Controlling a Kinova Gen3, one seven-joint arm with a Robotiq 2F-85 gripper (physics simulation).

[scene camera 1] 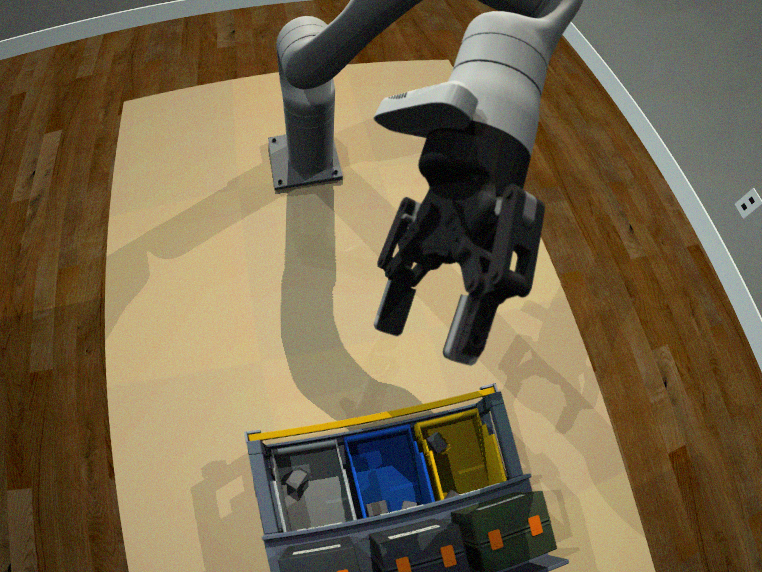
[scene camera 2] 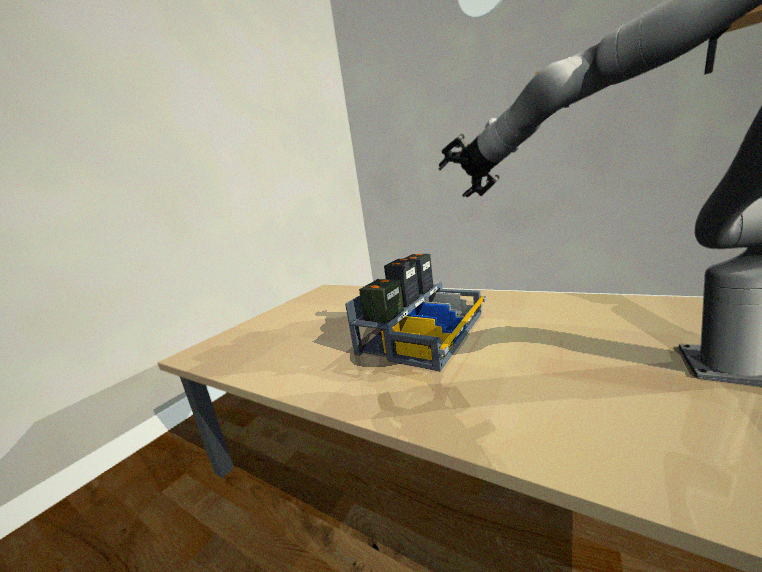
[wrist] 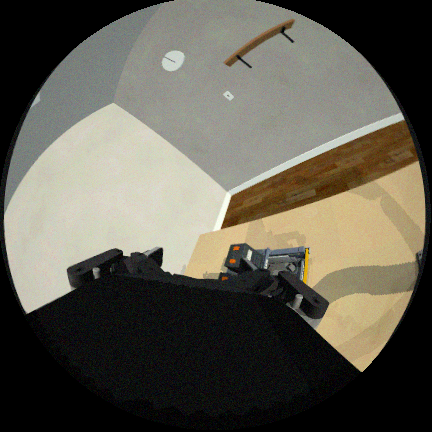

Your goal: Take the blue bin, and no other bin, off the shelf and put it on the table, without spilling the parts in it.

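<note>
Scene camera 1 has the gripper (scene camera 1: pixel 417 346) in it, and the gripper's open and holds nothing; there's also a blue bin (scene camera 1: pixel 386 465) and a grey bin (scene camera 1: pixel 323 498). On scene camera 2 you'd get the blue bin (scene camera 2: pixel 443 317) again, plus the gripper (scene camera 2: pixel 452 181). And the wrist view, that one's got the gripper (wrist: pixel 200 262) as well.
</note>
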